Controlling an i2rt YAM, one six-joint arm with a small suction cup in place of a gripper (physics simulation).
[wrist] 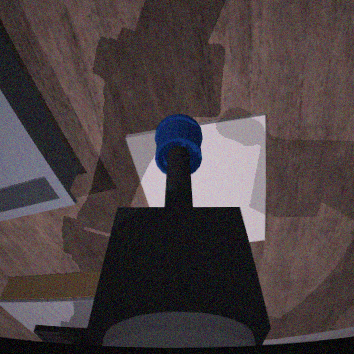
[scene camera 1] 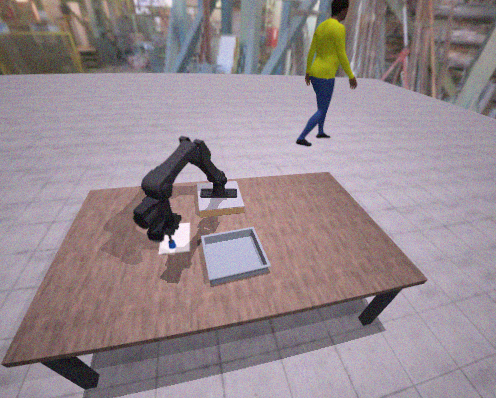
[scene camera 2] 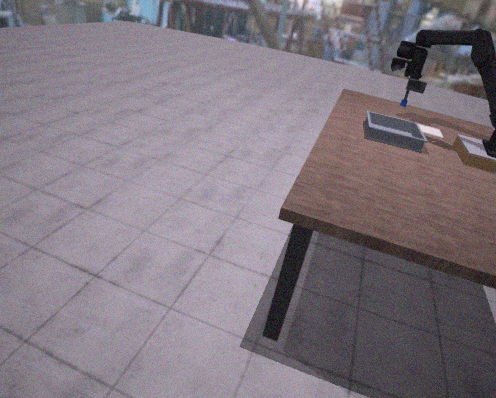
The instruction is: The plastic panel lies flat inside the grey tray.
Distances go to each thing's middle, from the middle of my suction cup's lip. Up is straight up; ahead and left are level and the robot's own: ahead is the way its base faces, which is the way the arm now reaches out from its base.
The white plastic panel [wrist: 232,170] lies 120 mm behind my suction cup, 20 mm to the right of it and 90 mm below it. The rest, counted from my suction cup: grey tray [scene camera 1: 235,254] 250 mm to the left, 70 mm below.
